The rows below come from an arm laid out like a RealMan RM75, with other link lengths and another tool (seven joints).
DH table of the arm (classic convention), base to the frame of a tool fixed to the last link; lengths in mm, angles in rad. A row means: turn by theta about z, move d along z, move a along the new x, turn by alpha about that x. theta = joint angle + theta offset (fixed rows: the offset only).
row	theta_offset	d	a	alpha
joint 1	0	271.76	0	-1.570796
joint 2	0	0	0	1.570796
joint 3	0	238.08	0	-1.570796
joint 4	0	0	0	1.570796
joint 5	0	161.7	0	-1.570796
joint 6	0	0	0	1.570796
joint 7	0.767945	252.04	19.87	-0.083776
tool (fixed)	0	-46.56	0	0
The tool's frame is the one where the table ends.
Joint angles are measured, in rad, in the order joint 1, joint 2, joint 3, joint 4, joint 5, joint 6, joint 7. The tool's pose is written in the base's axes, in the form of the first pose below.
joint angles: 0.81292, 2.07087, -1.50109, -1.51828, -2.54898, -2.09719, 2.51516
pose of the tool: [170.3 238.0 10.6 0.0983 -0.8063 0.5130 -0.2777]
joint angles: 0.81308, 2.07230, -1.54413, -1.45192, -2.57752, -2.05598, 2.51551
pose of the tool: [180.8 238.6 5.4 0.1054 -0.7953 0.5173 -0.2979]
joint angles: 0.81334, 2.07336, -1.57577, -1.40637, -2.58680, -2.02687, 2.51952
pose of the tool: [187.4 237.8 1.2 0.1071 -0.7885 0.5198 -0.3108]
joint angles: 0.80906, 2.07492, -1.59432, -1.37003, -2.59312, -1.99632, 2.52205
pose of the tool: [192.9 237.7 -2.9 0.1087 -0.7832 0.5245 -0.3157]
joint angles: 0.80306, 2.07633, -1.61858, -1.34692, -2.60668, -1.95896, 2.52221
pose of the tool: [198.0 239.8 -6.9 0.1168 -0.7823 0.5229 -0.3179]
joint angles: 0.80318, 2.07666, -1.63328, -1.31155, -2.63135, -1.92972, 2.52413
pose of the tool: [205.1 242.6 -8.2 0.1284 -0.7757 0.5258 -0.3247]
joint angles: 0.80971, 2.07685, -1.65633, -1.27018, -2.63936, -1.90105, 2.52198
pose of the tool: [210.4 243.8 -10.9 0.1322 -0.7726 0.5234 -0.3342]
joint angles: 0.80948, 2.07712, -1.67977, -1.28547, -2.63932, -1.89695, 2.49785
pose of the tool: [209.6 244.6 -11.6 0.1306 -0.7847 0.5021 -0.3391]
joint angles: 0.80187, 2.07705, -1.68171, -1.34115, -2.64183, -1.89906, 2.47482
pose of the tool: [203.6 248.5 -11.0 0.1337 -0.8025 0.4803 -0.3279]
